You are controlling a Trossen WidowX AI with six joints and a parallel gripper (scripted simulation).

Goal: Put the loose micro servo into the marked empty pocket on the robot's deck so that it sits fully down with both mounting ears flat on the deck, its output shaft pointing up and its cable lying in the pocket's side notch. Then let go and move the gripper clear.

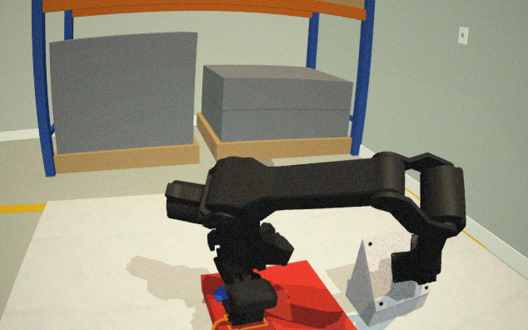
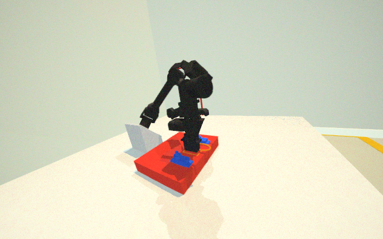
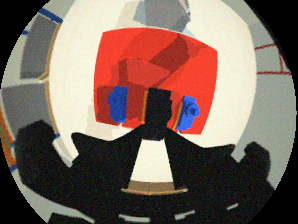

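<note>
Right now the red deck is 120 mm behind my gripper tip, 20 mm to the right of it and 80 mm below it.
</note>
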